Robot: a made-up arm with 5 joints.
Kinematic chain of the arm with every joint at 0, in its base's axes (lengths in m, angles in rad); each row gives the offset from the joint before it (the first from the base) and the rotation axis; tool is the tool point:
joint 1: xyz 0 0 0.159 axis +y
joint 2: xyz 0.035 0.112 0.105 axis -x
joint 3: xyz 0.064 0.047 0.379 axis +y
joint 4: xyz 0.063 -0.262 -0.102 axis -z
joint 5: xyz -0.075 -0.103 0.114 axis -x
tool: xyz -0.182 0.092 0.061
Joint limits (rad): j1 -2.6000..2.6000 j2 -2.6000..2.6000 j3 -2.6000..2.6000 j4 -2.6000..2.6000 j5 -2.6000..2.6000
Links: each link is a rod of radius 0.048 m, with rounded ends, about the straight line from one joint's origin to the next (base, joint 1, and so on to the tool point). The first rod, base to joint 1, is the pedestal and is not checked.
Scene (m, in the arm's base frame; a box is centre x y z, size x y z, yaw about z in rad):
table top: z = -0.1
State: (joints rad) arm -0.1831 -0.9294 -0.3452 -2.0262 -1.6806
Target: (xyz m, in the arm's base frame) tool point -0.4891 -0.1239 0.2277
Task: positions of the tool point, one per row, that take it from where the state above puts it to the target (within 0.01 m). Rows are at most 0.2 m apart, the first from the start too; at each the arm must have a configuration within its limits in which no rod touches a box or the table.
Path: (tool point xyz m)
1: 0.2136 -0.6098 0.4665
2: 0.0515 -0.6088 0.5200
3: -0.1210 -0.5685 0.5299
4: -0.2784 -0.4911 0.4931
5: -0.3989 -0.3842 0.4185
6: -0.4695 -0.2582 0.3233
7: -0.4891 -0.1239 0.2277

